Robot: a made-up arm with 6 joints.
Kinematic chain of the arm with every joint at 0, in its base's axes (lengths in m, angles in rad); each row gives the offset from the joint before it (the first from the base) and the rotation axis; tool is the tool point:
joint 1: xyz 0 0 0.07 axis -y
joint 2: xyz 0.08 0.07 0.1 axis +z
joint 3: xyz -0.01 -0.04 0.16 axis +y
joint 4: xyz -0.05 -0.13 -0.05 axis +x
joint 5: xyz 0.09 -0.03 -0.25 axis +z
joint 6: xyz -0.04 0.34 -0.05 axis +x
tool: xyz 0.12 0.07 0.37
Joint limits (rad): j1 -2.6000..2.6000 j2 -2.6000..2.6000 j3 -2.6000..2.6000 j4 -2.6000..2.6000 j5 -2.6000..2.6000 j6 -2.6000..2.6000
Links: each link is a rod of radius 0.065 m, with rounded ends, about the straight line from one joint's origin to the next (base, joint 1, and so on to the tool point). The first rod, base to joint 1, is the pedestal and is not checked.
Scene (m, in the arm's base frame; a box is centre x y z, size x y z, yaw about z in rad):
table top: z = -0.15
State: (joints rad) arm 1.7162 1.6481 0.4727 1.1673 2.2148 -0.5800
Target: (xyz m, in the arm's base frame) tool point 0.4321 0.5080 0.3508
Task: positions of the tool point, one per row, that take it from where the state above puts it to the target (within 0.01 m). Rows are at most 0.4 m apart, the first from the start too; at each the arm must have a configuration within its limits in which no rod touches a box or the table.
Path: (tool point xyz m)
1: 0.0205 -0.3557 0.6294
2: 0.2480 -0.0867 0.6865
3: 0.4030 0.2267 0.5839
4: 0.4321 0.5080 0.3508

